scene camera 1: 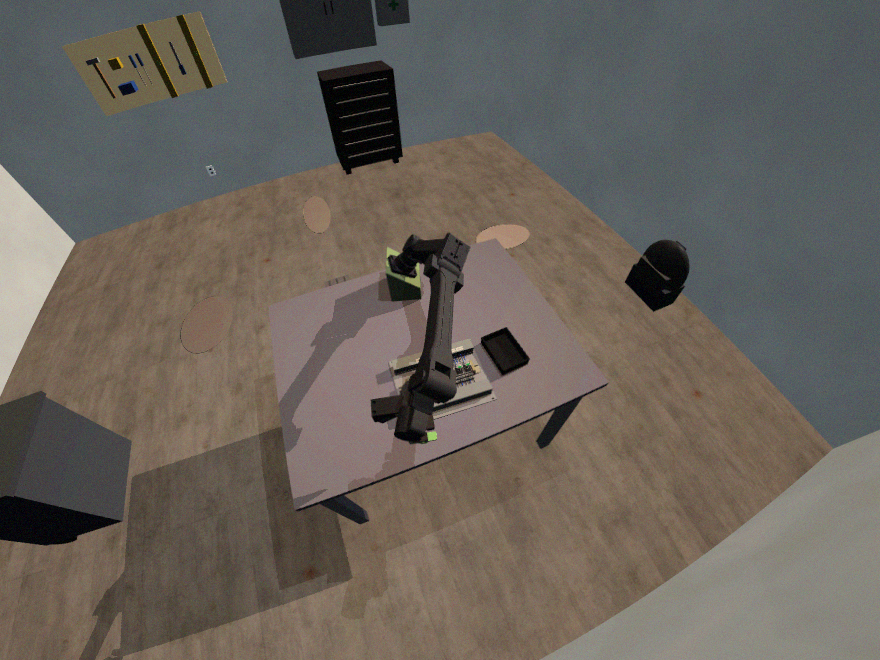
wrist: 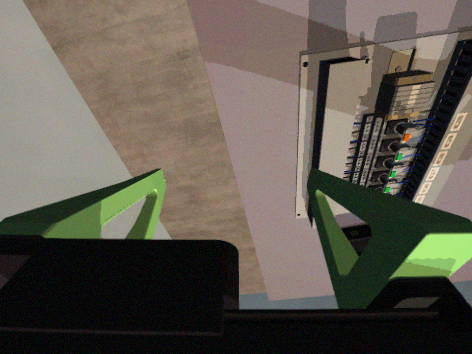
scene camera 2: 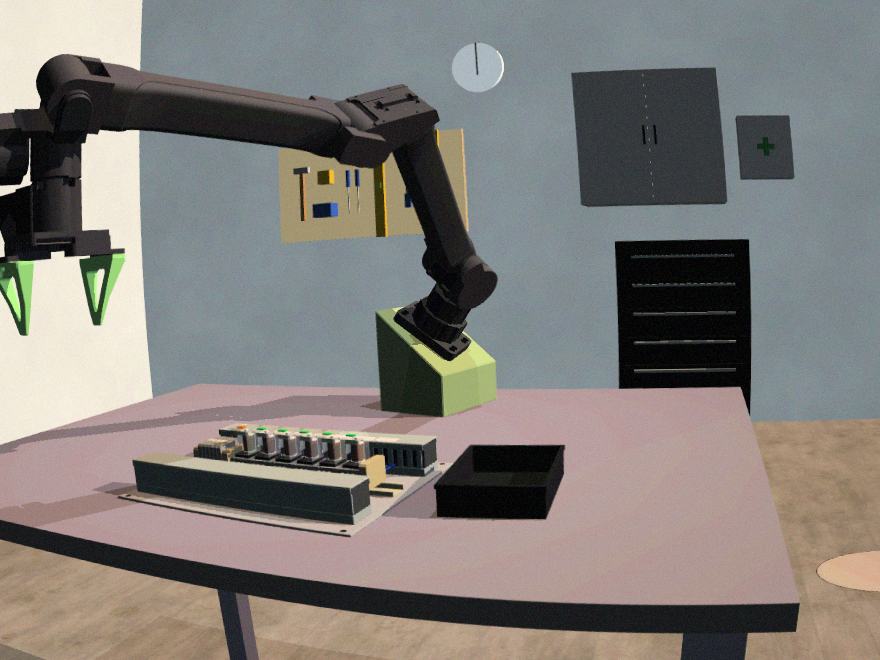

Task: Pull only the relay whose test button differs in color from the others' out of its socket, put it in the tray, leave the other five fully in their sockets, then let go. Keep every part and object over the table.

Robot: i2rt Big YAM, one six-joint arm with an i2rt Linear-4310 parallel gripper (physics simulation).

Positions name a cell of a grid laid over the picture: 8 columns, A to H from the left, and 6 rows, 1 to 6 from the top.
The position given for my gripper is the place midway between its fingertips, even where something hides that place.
I see my gripper (scene camera 2: A4) and a panel (scene camera 2: D5).
My gripper is seen too in the wrist view (wrist: E3). The panel also shows in scene camera 1 (scene camera 1: E4).
